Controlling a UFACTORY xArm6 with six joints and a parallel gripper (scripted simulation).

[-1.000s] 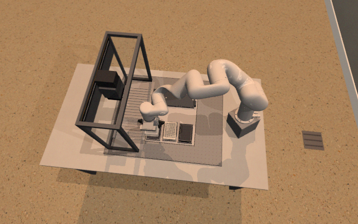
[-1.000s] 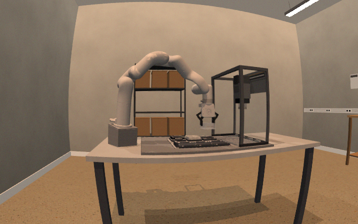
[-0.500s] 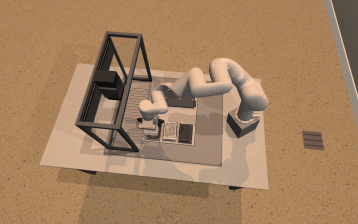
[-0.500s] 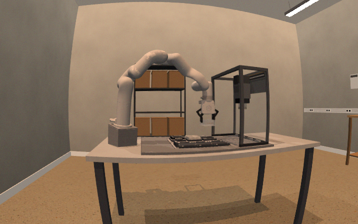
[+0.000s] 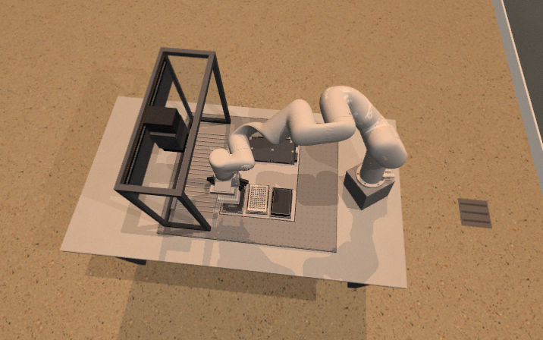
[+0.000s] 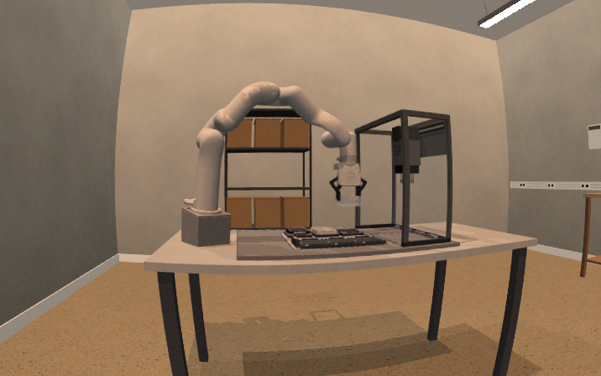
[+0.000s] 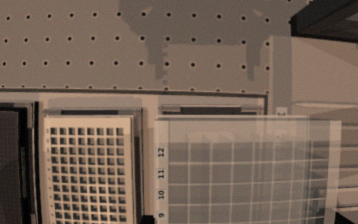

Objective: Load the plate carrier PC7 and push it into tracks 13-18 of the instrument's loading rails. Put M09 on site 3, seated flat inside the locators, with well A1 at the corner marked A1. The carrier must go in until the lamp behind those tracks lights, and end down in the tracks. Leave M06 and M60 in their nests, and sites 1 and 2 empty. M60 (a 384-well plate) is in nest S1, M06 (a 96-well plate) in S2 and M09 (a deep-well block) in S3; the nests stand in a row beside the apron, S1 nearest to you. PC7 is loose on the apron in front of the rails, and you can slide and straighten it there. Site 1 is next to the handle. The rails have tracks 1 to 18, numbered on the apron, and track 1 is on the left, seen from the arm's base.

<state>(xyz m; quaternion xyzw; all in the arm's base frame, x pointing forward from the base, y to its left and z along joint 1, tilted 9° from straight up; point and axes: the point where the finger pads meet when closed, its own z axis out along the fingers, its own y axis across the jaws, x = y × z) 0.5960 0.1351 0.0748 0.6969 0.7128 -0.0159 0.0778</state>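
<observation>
Now: the dark plate carrier PC7 27 cm to the right of my hand, 14 cm below it and 11 cm behind it. Also, from my hand: white 96-well plate M06: 14 cm below, 11 cm behind, 1 cm to the right; then nest S3: 15 cm below; then deep-well block M09: 1 cm below.
</observation>
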